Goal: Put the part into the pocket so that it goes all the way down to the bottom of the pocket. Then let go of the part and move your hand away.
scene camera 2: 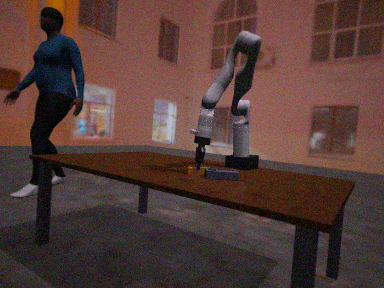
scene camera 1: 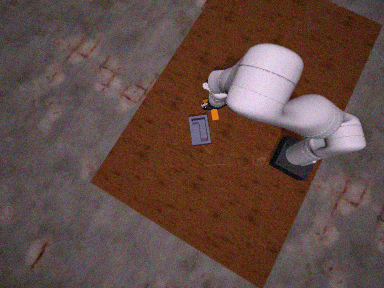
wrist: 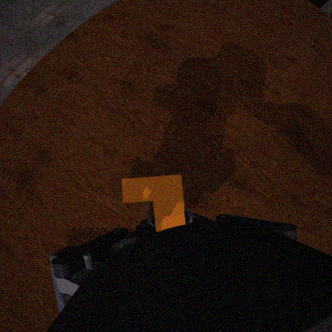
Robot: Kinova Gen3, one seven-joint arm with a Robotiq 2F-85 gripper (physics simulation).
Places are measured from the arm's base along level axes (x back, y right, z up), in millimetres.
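Pixels of known places: gripper, between the fingertips: (scene camera 2: 197, 170) (wrist: 169, 220); arm's base, origin of its link: (scene camera 2: 240, 155) (scene camera 1: 296, 154).
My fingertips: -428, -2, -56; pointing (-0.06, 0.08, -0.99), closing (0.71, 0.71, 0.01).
For each thing: its middle in the pictures, then the offset to it from my fingertips, as dx, dy, dz. Level surfaces: height alone.
- orange L-shaped part, middle of its body: (wrist: 155, 228) (scene camera 2: 198, 170) (scene camera 1: 210, 110) -6, -16, -1
- wooden table, height of its surface: dz -16
- grey block with the L-shaped pocket, middle of its body: (scene camera 2: 221, 174) (scene camera 1: 199, 130) +5, -131, +3
The orange L-shaped part (scene camera 1: 214, 114) (scene camera 2: 194, 170) (wrist: 161, 192) lies flat on the wooden table (scene camera 1: 216, 201) (scene camera 2: 124, 164). My gripper (scene camera 1: 207, 106) (scene camera 2: 198, 164) is down at the table and shut on the part's long leg. In the wrist view the short arm sticks out to the left, and the gripper's dark body hides the rest of the leg. The grey block with the L-shaped pocket (scene camera 1: 194, 136) (scene camera 2: 222, 174) lies just beside the part, a little toward the table's middle. The pocket is empty.
The arm's black base (scene camera 1: 291, 161) (scene camera 2: 242, 162) stands at the table's edge behind the block. A person in a blue top (scene camera 2: 55, 77) walks on the floor beyond the table's far left end.
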